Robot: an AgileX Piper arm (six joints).
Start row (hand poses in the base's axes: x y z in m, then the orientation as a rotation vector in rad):
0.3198 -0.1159 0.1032 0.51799 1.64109 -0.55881
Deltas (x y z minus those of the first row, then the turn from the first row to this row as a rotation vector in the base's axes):
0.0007 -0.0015 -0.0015 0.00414 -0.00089 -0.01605
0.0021 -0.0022 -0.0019 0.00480 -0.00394 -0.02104
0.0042 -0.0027 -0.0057 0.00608 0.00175 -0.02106
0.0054 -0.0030 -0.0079 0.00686 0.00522 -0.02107
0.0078 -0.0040 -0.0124 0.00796 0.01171 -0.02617
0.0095 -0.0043 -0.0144 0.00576 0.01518 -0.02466
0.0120 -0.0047 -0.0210 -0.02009 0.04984 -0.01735
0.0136 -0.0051 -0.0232 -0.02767 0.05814 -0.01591
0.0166 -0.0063 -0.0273 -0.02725 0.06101 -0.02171
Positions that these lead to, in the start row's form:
0.3205 -0.1174 0.1017 0.53479 1.63881 -0.56706
0.3219 -0.1181 0.1013 0.54012 1.63523 -0.56918
0.3240 -0.1186 0.0975 0.53993 1.64108 -0.57012
0.3252 -0.1189 0.0953 0.53981 1.64465 -0.57069
0.3276 -0.1199 0.0908 0.54363 1.65026 -0.57580
0.3293 -0.1202 0.0888 0.54002 1.65306 -0.57763
0.3318 -0.1206 0.0822 0.50750 1.67796 -0.60471
0.3334 -0.1210 0.0800 0.49888 1.68329 -0.61253
0.3364 -0.1222 0.0759 0.50351 1.68510 -0.61751

